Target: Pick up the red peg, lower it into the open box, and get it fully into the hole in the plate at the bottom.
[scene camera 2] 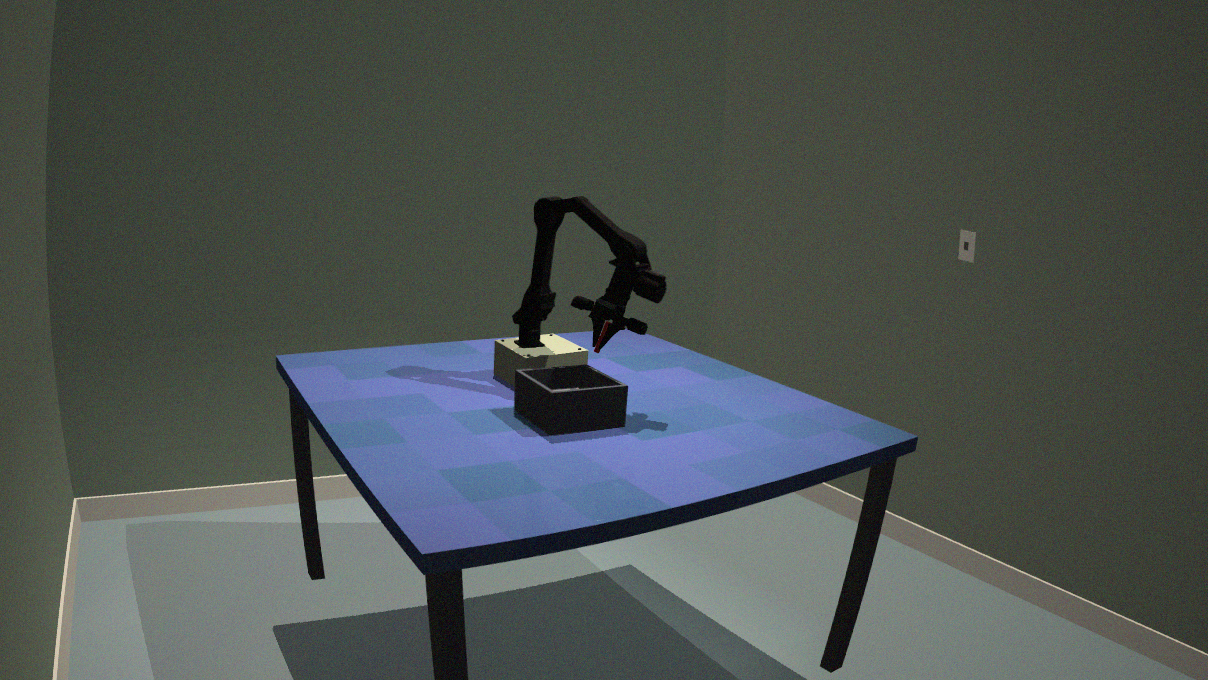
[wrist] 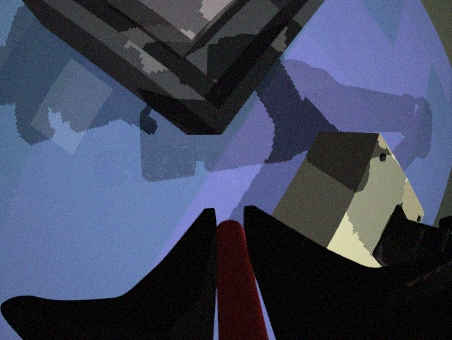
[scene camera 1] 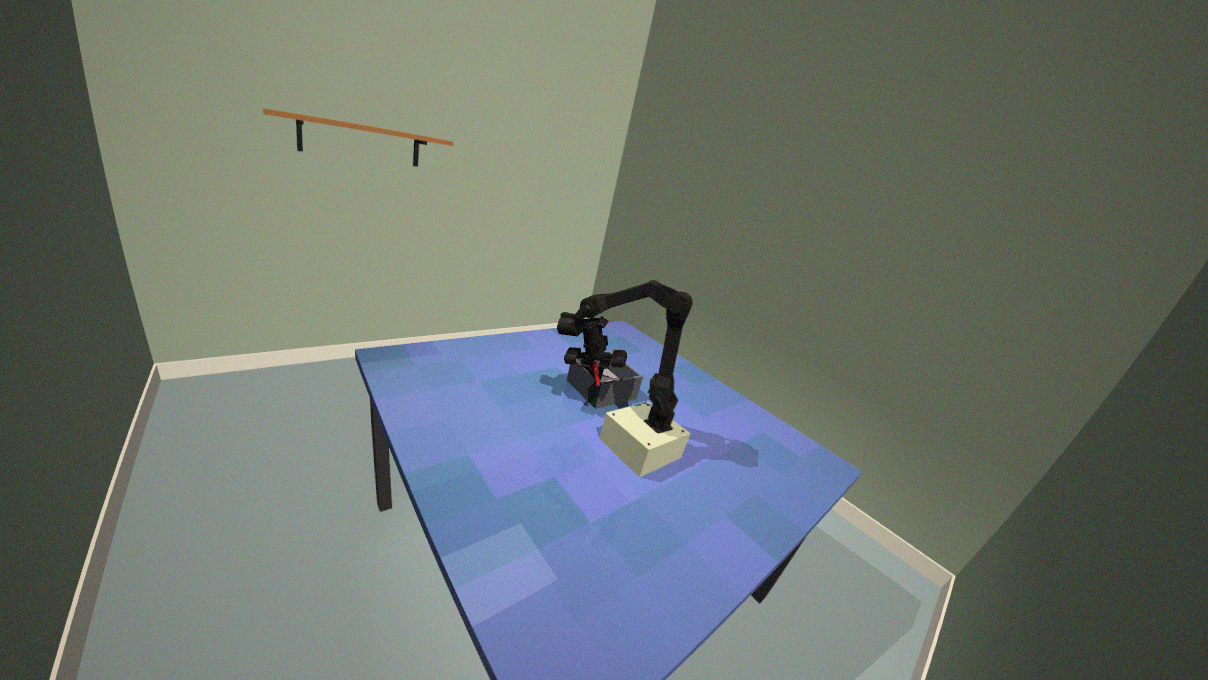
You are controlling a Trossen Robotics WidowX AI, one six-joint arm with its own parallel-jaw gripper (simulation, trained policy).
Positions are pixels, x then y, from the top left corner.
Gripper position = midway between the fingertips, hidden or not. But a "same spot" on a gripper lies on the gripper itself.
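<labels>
My gripper: scene camera 2, wrist view, scene camera 1 (598,379). Dark box: scene camera 2 (600,403), wrist view, scene camera 1. On my gripper, (scene camera 2: 613,328) and (wrist: 92,302) are the same spot. On the dark box, (wrist: 200,94) and (scene camera 1: 599,380) are the same spot.
</labels>
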